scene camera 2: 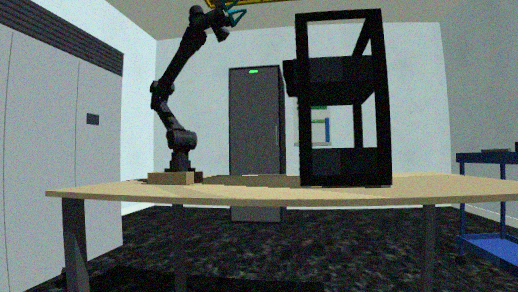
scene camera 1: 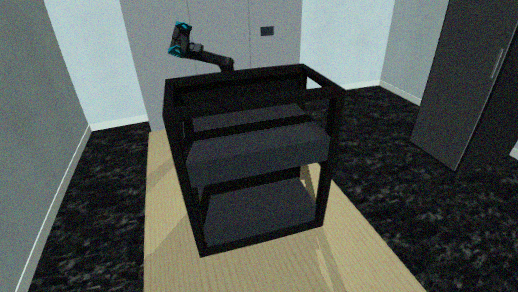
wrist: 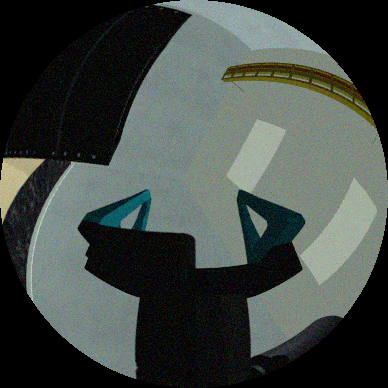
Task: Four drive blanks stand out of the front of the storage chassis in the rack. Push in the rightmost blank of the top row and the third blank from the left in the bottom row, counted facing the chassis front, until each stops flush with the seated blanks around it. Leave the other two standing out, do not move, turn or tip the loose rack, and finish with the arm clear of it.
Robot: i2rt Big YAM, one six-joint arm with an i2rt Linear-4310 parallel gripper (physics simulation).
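Where they show: gripper, between the fingertips: (scene camera 2: 242,4) (scene camera 1: 181,34) (wrist: 193,193); arm's base, origin of its link: (scene camera 2: 180,171).
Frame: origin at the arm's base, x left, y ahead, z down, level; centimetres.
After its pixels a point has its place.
My gripper (scene camera 1: 179,38) @[x -5.5, y 29.6, z -65.7 cm] (scene camera 2: 234,11) (wrist: 193,193) @[x -5.5, y 29.6, z -65.7 cm] is open and empty, its teal fingertips wide apart. It is raised high on the arm's side of the rack, apart from it. The black open-framed rack (scene camera 1: 235,75) @[x 11.7, y 53.2, z -54.3 cm] (scene camera 2: 304,130) @[x -11.8, y 52.3, z -14.1 cm] stands upright on the table. A dark box (scene camera 1: 260,150) @[x 14.2, y 78.2, z -39.4 cm] (scene camera 2: 340,75) @[x -8.0, y 64.7, z -32.7 cm] at mid-height appears to be the storage chassis; part of it stands out of the rack toward the arm. Its front faces away from scene camera 1, so the drive blanks and their rows cannot be told apart. A dark panel (wrist: 95,85) @[x 6.3, y 49.3, z -46.3 cm] with small dots fills the wrist view's upper left.
Another dark box (scene camera 1: 260,207) @[x 15.2, y 71.2, z -8.4 cm] (scene camera 2: 345,162) @[x -7.4, y 65.3, z -3.5 cm] sits low in the rack. The arm stands on a wooden block (scene camera 2: 170,178) @[x -9.1, y 1.1, z 2.1 cm] on the table (scene camera 1: 240,275) @[x 3.4, y 89.7, z 4.6 cm] (scene camera 2: 240,201) @[x -35.4, y 38.2, z 5.2 cm]. A yellow overhead tray (wrist: 300,75) hangs near the ceiling. A tall cabinet (scene camera 1: 455,75) (scene camera 2: 254,125) and blue cart (scene camera 2: 482,159) stand beyond.
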